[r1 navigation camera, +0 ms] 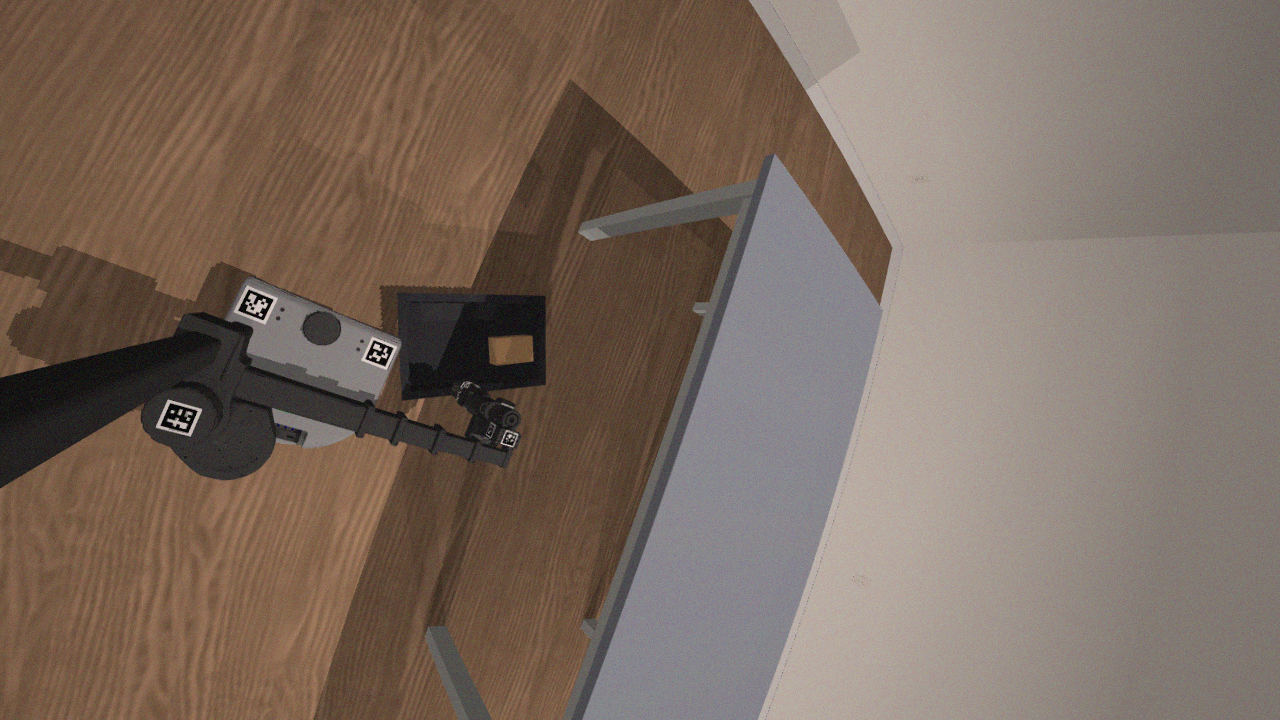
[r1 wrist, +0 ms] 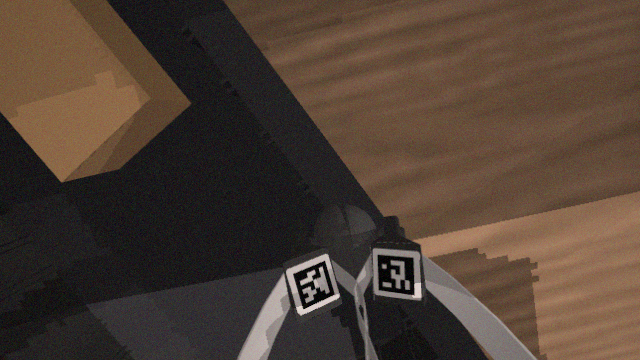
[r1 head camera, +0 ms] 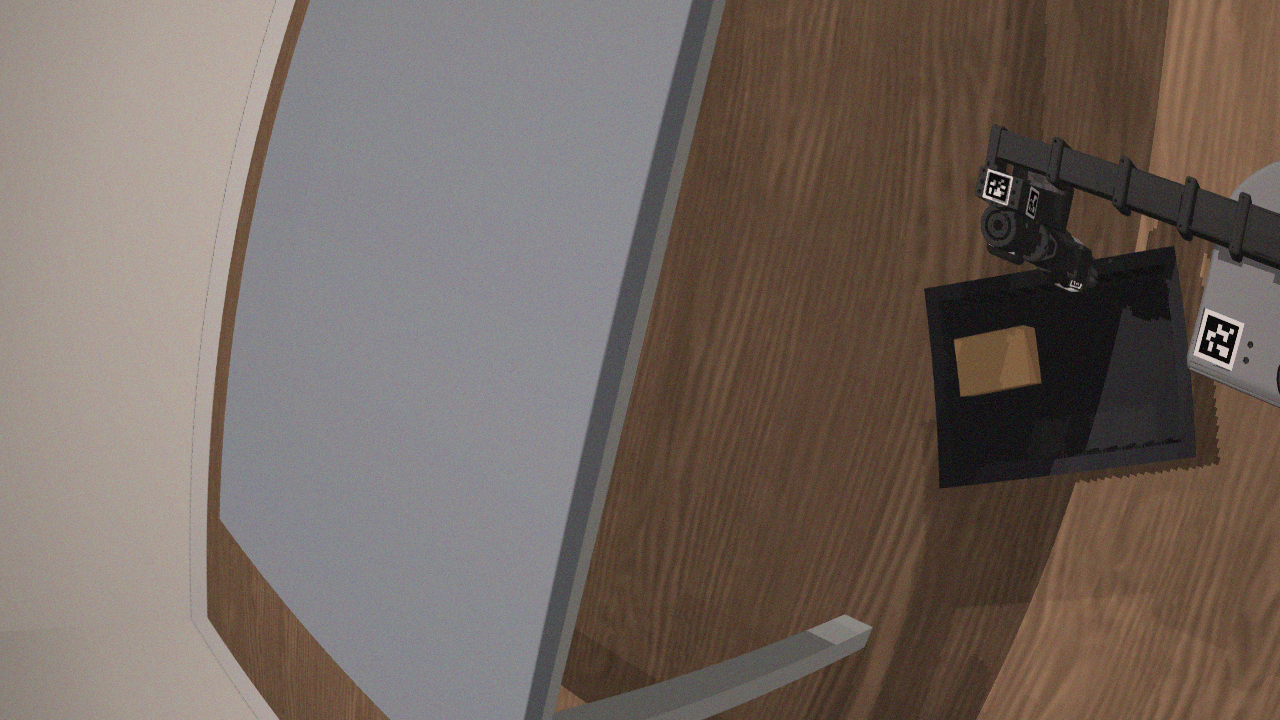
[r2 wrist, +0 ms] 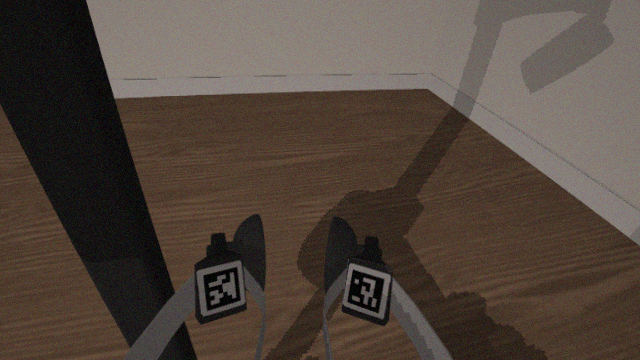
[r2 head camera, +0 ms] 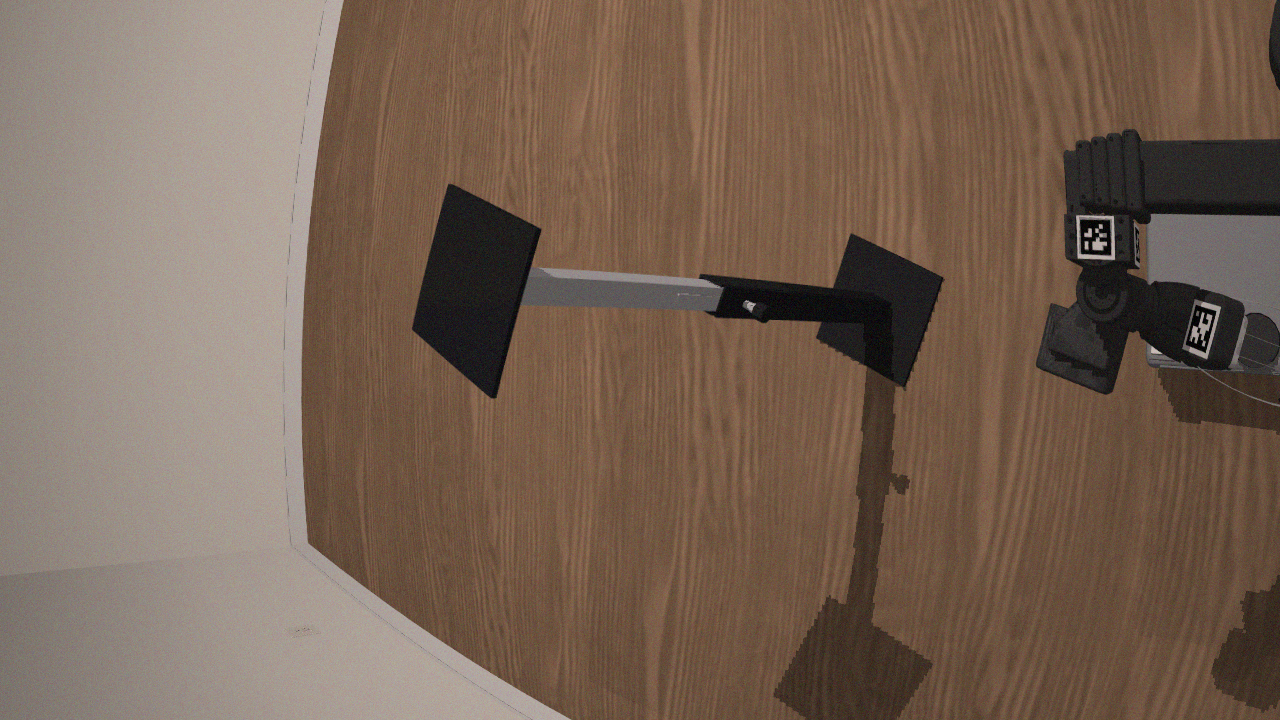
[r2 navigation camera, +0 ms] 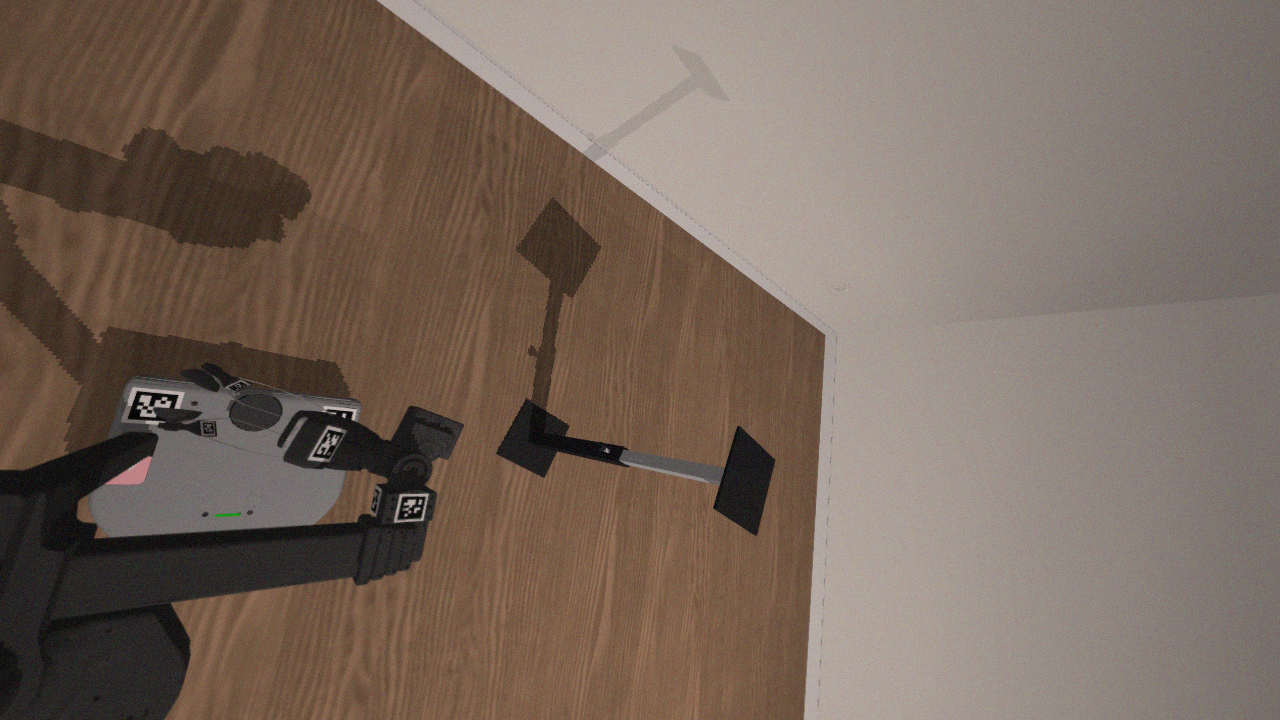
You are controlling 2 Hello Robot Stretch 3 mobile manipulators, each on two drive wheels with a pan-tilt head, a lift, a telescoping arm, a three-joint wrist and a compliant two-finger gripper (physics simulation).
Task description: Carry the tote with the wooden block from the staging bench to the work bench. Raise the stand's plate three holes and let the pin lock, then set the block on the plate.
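Note:
The black tote [r1 head camera: 932, 385] [r1 navigation camera: 474, 299] [r1 wrist: 292, 130] hangs beside the grey-topped bench, with the wooden block [r1 head camera: 995, 360] [r1 navigation camera: 511, 350] [r1 wrist: 75, 120] lying inside. My r1 gripper [r1 head camera: 1076, 282] [r1 navigation camera: 461, 388] [r1 wrist: 346, 225] is shut on the tote's side wall. The stand has a black plate [r2 head camera: 474, 291] [r2 navigation camera: 744, 480], a grey inner post [r2 head camera: 626, 291] [r2 navigation camera: 671, 465] and a dark sleeve with a pin [r2 head camera: 756, 310]. No block shows on the plate. My r2 gripper [r2 navigation camera: 189, 396] [r2 wrist: 295, 245] is open and empty, folded back over its base, apart from the stand.
The grey bench top [r1 head camera: 429, 358] [r1 navigation camera: 733, 429] stands near the wall; I cannot tell which bench it is. Its legs [r1 head camera: 760, 667] [r1 navigation camera: 666, 210] reach out towards r1's side. A wide dark bar [r2 wrist: 75, 150] crosses the left of the r2 wrist view. Walls rise behind the stand.

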